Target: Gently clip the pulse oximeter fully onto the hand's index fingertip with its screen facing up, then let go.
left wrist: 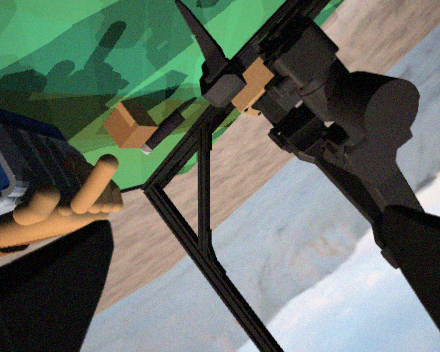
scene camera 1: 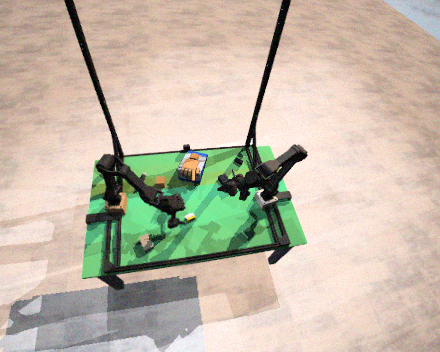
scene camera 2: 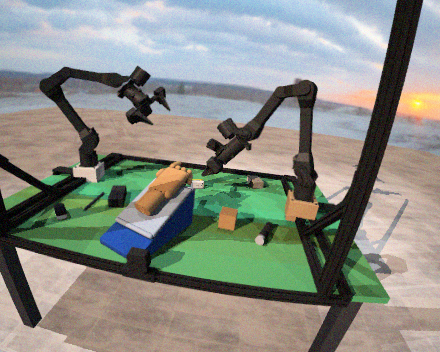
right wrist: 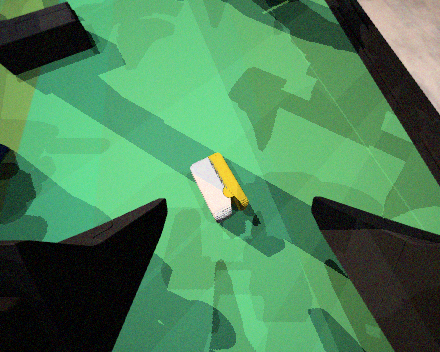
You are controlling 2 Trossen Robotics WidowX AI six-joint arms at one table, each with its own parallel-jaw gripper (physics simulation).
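Frame: origin at the left arm's base, x ahead, y right, z down, level; metres.
Seen in the pictures: left gripper, fingertip midpoint: point(left wrist: 248, 225) point(scene camera 1: 220, 186) point(scene camera 2: 161, 117); right gripper, fingertip midpoint: point(scene camera 1: 184, 215) point(scene camera 2: 205, 172) point(right wrist: 238, 204); left arm's base, link origin: point(scene camera 1: 266, 195) point(scene camera 2: 88, 164); right arm's base, link origin: point(left wrist: 266, 97) point(scene camera 1: 114, 200) point(scene camera 2: 303, 197).
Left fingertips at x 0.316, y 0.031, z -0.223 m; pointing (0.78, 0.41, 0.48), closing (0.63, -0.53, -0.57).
Note:
Pixels of each thing's top centre, then the offset from my left fingertips to it. "spot": a spot on its surface instead.
- yellow pulse oximeter, top centre: point(right wrist: 218, 182) point(scene camera 2: 197, 180) point(scene camera 1: 190, 216) dy +0.011, dx +0.155, dz +0.250 m
- blue wedge, surface spot: point(scene camera 2: 175, 220) spot: dy +0.362, dx +0.087, dz +0.227 m
- orange block, top centre: point(left wrist: 139, 137) point(scene camera 2: 229, 211) point(scene camera 1: 160, 179) dy +0.293, dx +0.248, dz +0.231 m
- dark cylinder, top centre: point(left wrist: 165, 138) point(scene camera 2: 265, 229) dy +0.353, dx +0.354, dz +0.254 m
- beige block, top centre: point(scene camera 2: 255, 178) point(scene camera 1: 146, 241) dy -0.047, dx +0.420, dz +0.251 m
- black block, top centre: point(right wrist: 28, 23) point(scene camera 2: 117, 191) point(scene camera 1: 226, 180) dy +0.162, dx -0.134, dz +0.246 m
- pen, top centre: point(scene camera 2: 93, 200) dy +0.189, dx -0.214, dz +0.272 m
The small white and yellow pulse oximeter point(scene camera 1: 190, 217) point(scene camera 2: 198, 184) point(right wrist: 217, 187) lies on the green table, its white and yellow halves side by side in the right wrist view. My right gripper point(right wrist: 238, 204) point(scene camera 2: 207, 171) is open and empty above it, with the oximeter between and beyond the fingertips in the right wrist view. The tan hand point(scene camera 1: 191, 167) point(scene camera 2: 167, 187) point(left wrist: 50, 225) rests palm down on a sloped support, with its index finger point(scene camera 1: 194, 176) extended. My left gripper point(scene camera 2: 160, 116) is open and empty, raised above the table near the hand's finger end. The oximeter's screen cannot be made out.
The blue wedge point(scene camera 2: 175, 220) bears the hand on a grey pad. An orange block point(scene camera 1: 160, 181) point(scene camera 2: 227, 218) point(left wrist: 131, 125) and a dark cylinder point(scene camera 2: 262, 235) point(left wrist: 167, 129) lie beside it. A beige block point(scene camera 1: 146, 242) point(scene camera 2: 257, 182), a black block point(scene camera 2: 117, 196) point(right wrist: 45, 40) and a pen point(scene camera 2: 94, 200) also lie there.

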